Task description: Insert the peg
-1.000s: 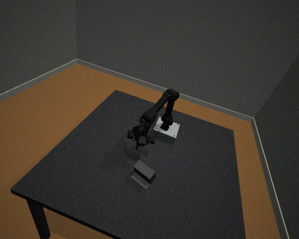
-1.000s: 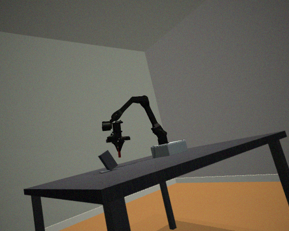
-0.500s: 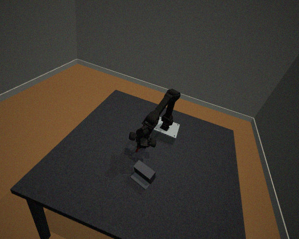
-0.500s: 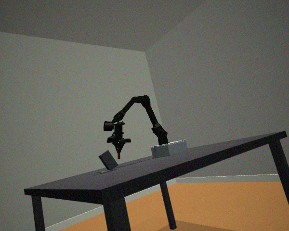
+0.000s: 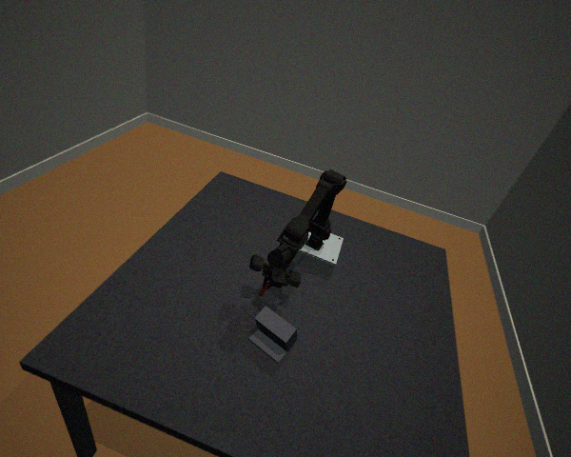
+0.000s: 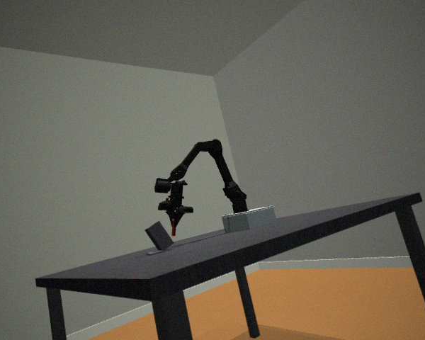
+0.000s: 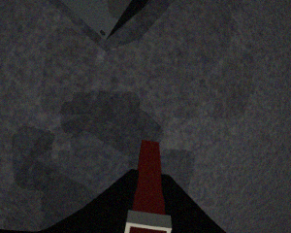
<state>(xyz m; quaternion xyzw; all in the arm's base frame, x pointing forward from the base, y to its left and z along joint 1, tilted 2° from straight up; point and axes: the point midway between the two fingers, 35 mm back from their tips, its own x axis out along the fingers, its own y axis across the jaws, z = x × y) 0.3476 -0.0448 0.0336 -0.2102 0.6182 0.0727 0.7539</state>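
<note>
Now: the sloped panel 12 cm ahead of my gripper tip, 11 cm to the left of it and 2 cm below it. The rest, counted from my gripper tip: flat foot plate: 14 cm ahead, 11 cm to the left, 9 cm below; then red square peg: 2 cm above.
</note>
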